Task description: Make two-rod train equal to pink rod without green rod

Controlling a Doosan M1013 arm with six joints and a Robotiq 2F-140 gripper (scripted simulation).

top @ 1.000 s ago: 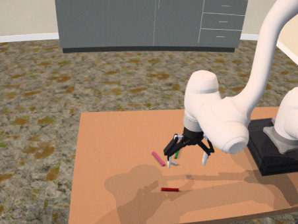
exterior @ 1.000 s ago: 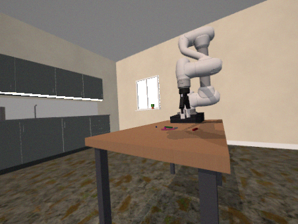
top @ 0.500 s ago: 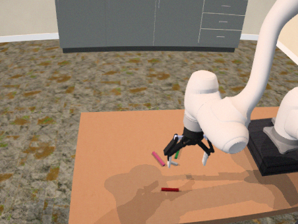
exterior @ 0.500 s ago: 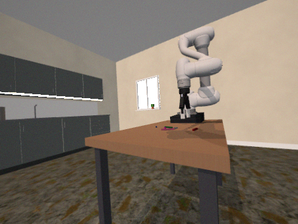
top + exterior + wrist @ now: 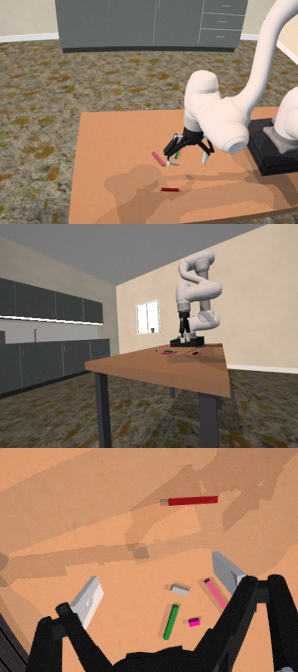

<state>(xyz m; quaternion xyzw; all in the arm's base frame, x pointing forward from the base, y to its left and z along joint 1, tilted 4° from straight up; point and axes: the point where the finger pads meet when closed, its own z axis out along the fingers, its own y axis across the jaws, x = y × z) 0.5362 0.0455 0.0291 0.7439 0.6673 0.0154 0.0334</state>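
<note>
Right now the magenta rod is 15 cm to the right of my hand, 8 cm below it and 3 cm ahead of it. The rest, counted from my hand: green rod: 14 cm to the right, 8 cm below, 1 cm behind; then short grey rod: 8 cm below, 7 cm to the right, 2 cm ahead; then red rod: 8 cm below, 8 cm ahead, 6 cm to the left.
</note>
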